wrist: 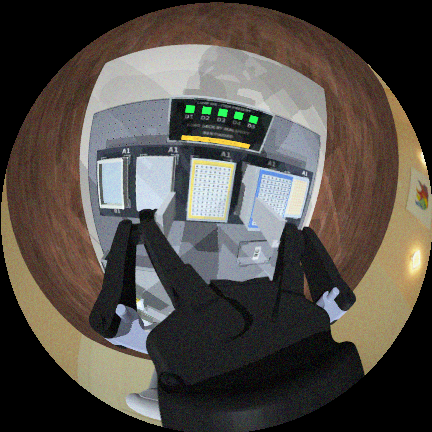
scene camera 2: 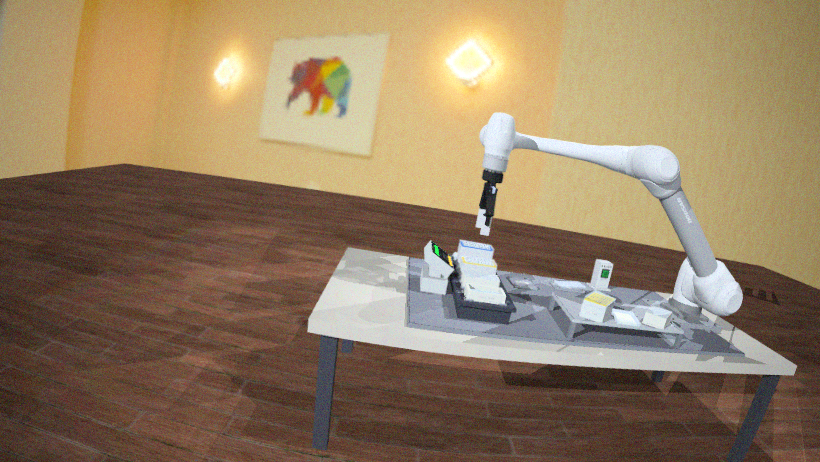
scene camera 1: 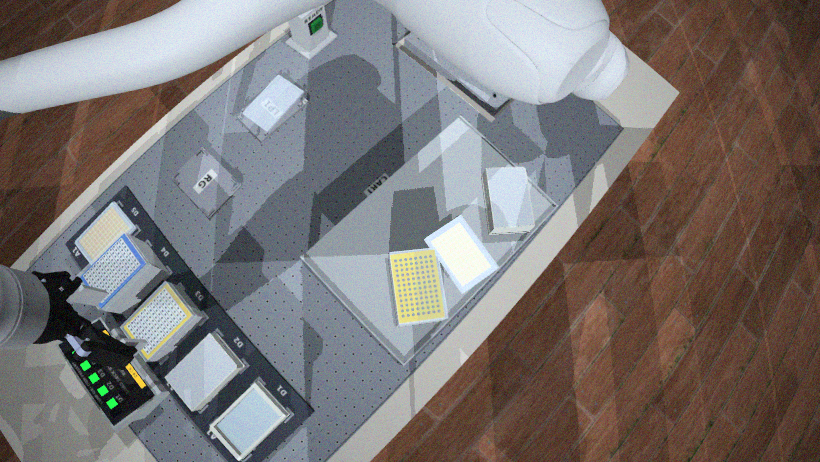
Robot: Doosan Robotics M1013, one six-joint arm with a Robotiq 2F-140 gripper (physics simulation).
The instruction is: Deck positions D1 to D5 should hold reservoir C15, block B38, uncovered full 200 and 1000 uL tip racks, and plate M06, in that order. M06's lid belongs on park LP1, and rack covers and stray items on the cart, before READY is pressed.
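Frame: origin at the arm's base, x right, y down, z ahead, level; millimetres.
Seen in the pictures: gripper, fingertip midpoint: [wrist: 215,204] [scene camera 2: 481,231] [scene camera 1: 120,322]; arm's base, link origin: [scene camera 2: 683,313].
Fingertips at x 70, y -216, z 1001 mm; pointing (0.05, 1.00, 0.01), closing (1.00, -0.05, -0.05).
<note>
Pixels of each thing's middle, then the offset from my fingertips to it. "pt": a spot on its surface instead.
- pale-blue reservoir, body centre: [scene camera 1: 249,420] [wrist: 111,182] [scene camera 2: 484,293] dy +160, dx -242, dz +11 mm
- plain light-grey block, body centre: [scene camera 1: 204,371] [wrist: 154,183] [scene camera 2: 480,281] dy +155, dx -119, dz +1 mm
- uncovered cream-welled plate, body centre: [scene camera 1: 104,235] [wrist: 294,196] dy +166, dx +257, dz -33 mm
- pale flat lid-like piece, body centre: [scene camera 1: 273,102] [scene camera 2: 569,284] dy +215, dx +209, dz -508 mm
- cart, body centre: [scene camera 1: 433,234] [scene camera 2: 614,320] [wrist: 144,296] dy +201, dx -274, dz -495 mm
- yellow-topped rack, body centre: [scene camera 1: 417,286] [scene camera 2: 599,300] dy +121, dx -319, dz -380 mm
- cream-centred white panel, body centre: [scene camera 1: 462,253] [scene camera 2: 625,316] dy +162, dx -343, dz -491 mm
- white box, body centre: [scene camera 1: 507,200] [scene camera 2: 657,317] [wrist: 138,316] dy +153, dx -348, dz -634 mm
- lamp panel, surface spot: [wrist: 220,132] pt dy +119, dx +22, dz +110 mm
- READY post, body centre: [scene camera 1: 307,22] [scene camera 2: 601,274] dy +169, dx +285, dz -708 mm
- RG nest, body centre: [scene camera 1: 205,181] [wrist: 256,252] [scene camera 2: 521,282] dy +227, dx +196, dz -270 mm
My gripper [scene camera 1: 110,320] [scene camera 2: 483,230] [wrist: 215,204] is open and empty, high above the D3 and D4 racks. On D1 sits the pale-blue reservoir [scene camera 1: 250,421] [wrist: 112,183]; on D2 a plain light-grey block [scene camera 1: 205,370] [wrist: 154,179]. D3 holds an uncovered, full yellow-edged tip rack [scene camera 1: 157,321] [wrist: 211,190]; D4 an uncovered, full blue-edged tip rack [scene camera 1: 114,269] [wrist: 274,190]. On D5 an uncovered cream-welled plate [scene camera 1: 106,229] [wrist: 299,197] is partly hidden by the D4 rack. A pale flat lid-like piece [scene camera 1: 284,88] [scene camera 2: 569,284] lies at LP1.
The cart [scene camera 1: 344,252] bears a yellow-topped rack [scene camera 1: 417,286] [scene camera 2: 595,308], a cream-centred white panel [scene camera 1: 460,254] and a white box [scene camera 1: 509,198]. The lamp panel [scene camera 1: 123,396] [wrist: 220,132] shows five green lamps. The READY post [scene camera 1: 305,41] [scene camera 2: 601,274] and RG nest [scene camera 1: 220,172] stand beyond the deck.
</note>
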